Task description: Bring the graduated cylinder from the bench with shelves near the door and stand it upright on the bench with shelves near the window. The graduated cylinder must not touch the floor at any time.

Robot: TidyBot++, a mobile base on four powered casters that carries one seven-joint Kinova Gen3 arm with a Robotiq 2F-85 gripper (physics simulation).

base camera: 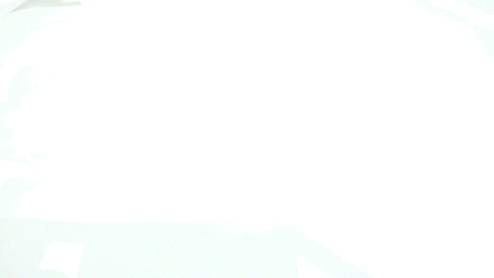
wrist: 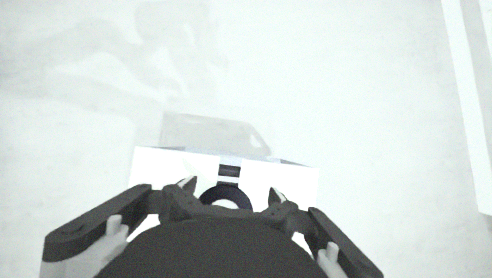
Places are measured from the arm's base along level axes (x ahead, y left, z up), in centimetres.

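Where they show: gripper, between the fingertips: [wrist: 232, 189].
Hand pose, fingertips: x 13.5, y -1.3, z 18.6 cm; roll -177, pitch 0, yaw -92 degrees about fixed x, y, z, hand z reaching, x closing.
Note:
After its pixels a point has its place.
My gripper [wrist: 232, 189] @[x 13.5, y -1.3, z 18.6 cm] is open, with its two dark fingertips apart and nothing between them. It hangs above the white top of my own base, where a dark ring shows partly behind the fingers. The graduated cylinder does not show in either view. Neither bench can be made out. The base camera view is almost wholly washed out in white.
In the wrist view, my white base [wrist: 295, 180] @[x 11.1, y -18.5, z -1.4 cm] lies below the fingers, with pale shadows on the floor [wrist: 350, 100] @[x 55.4, y -67.1, z -39.7 cm] beyond it. A long white edge [wrist: 465, 100] @[x 67.5, y -146.9, z -37.7 cm] runs down the right side. A small greyish shape [base camera: 52, 4] shows at the base view's top left.

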